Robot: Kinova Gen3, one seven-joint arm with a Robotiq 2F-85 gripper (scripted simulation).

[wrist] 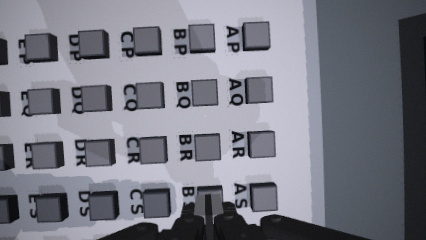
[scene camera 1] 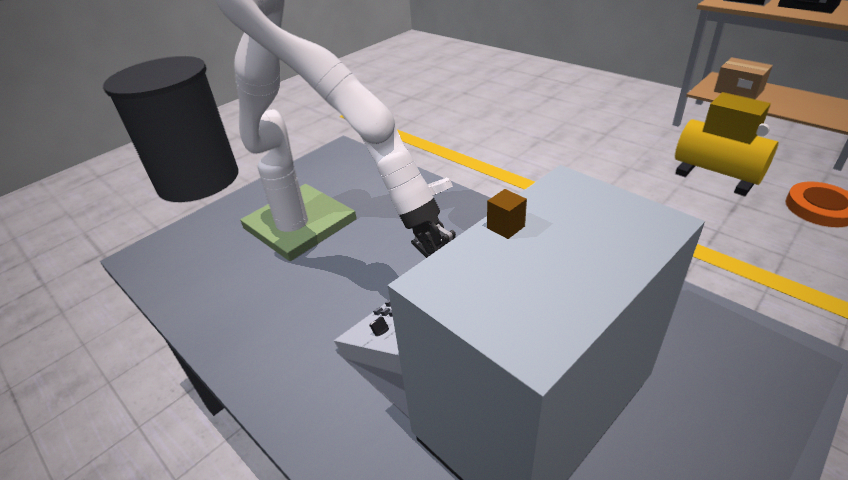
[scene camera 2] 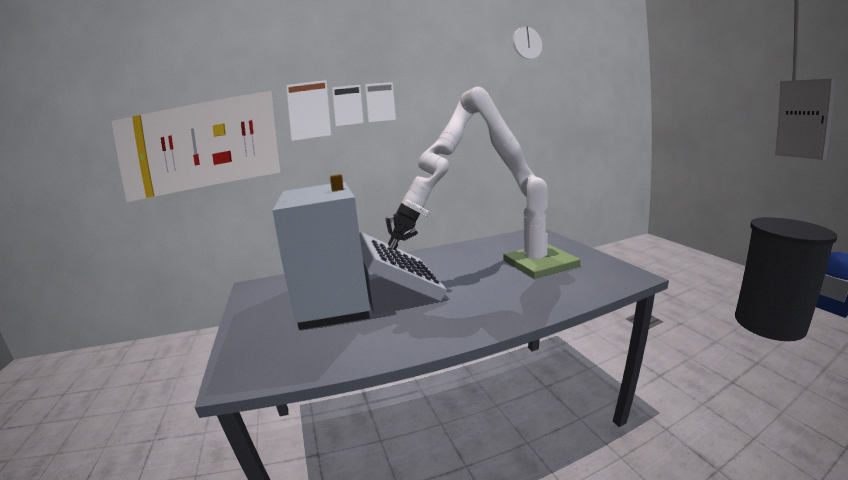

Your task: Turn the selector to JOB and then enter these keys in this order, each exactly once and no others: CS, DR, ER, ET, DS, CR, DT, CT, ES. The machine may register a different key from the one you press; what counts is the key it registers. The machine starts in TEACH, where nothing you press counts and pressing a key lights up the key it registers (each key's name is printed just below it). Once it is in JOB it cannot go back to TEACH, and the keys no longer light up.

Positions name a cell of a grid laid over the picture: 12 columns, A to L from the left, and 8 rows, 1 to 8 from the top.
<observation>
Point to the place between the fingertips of my gripper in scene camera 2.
F5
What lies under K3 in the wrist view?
A grey machine box.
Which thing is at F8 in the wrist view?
My gripper.
</observation>
